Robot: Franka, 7 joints.
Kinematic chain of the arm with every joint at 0, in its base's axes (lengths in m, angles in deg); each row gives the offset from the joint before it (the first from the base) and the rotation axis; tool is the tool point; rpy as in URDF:
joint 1: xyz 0 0 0.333 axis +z
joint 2: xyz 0 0 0 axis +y
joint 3: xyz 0 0 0.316 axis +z
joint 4: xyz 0.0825 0 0 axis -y
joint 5: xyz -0.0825 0 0.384 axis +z
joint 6: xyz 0 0 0 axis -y
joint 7: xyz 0.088 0 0 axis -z
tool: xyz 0 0 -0.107 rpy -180 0 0
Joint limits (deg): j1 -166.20..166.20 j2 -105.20..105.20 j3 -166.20..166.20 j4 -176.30..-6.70 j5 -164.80..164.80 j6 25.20..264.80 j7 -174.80..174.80
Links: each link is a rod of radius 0.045 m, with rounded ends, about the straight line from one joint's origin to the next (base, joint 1, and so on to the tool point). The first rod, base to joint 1, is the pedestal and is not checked.
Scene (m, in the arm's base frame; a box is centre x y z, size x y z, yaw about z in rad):
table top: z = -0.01
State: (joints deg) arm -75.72 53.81 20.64 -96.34 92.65 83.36 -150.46
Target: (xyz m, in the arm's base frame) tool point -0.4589 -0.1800 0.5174
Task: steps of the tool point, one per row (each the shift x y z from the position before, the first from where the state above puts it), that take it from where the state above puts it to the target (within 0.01 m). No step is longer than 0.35 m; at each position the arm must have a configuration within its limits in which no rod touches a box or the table.
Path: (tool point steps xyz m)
1: -0.2616 -0.1272 0.0693
2: -0.2870 0.0126 0.0976
3: -0.2322 0.1558 0.1045
4: -0.1099 0.2502 0.0859

